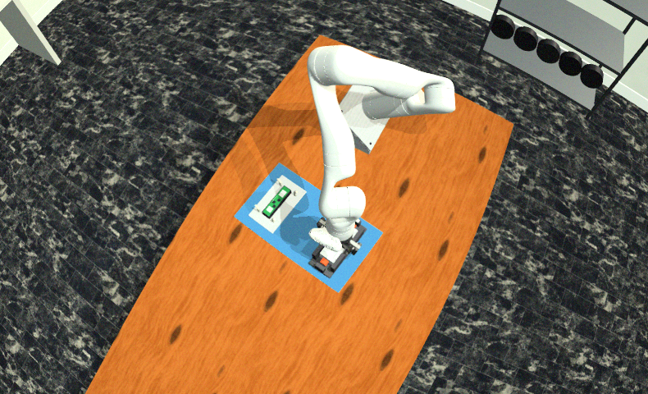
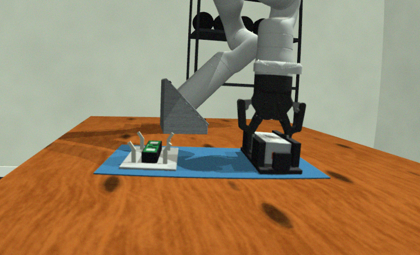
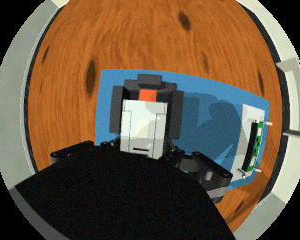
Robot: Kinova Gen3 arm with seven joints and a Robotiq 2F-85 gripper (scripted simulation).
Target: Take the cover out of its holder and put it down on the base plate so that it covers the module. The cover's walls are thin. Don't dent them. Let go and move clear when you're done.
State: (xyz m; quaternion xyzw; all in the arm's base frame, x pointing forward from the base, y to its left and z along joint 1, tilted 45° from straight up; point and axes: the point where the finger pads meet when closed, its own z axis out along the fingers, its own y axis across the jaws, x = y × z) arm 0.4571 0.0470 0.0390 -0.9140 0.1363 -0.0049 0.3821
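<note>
The cover lies right at my hand.
</note>
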